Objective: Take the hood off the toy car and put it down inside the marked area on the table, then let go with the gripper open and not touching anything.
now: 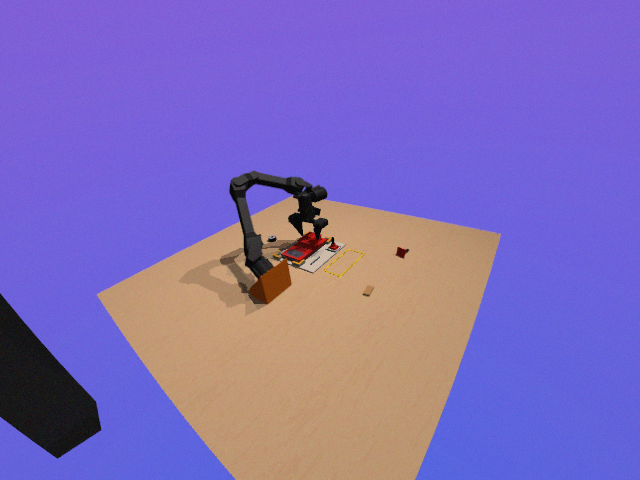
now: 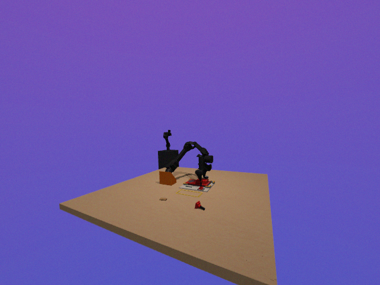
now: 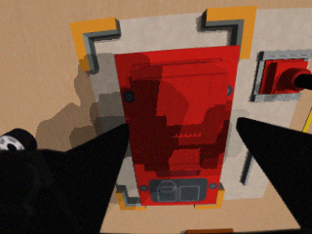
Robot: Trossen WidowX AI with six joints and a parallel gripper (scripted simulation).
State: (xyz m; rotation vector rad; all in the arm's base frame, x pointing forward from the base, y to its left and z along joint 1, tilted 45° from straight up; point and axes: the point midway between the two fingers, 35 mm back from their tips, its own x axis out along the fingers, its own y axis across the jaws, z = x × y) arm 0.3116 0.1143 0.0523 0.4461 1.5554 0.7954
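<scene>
My gripper tip is 10 mm above the red hood. Also, from my gripper tip: black wheel (70 mm behind, 210 mm to the left, 40 mm below); tan block (90 mm behind, 400 mm to the right, 50 mm below).
</scene>
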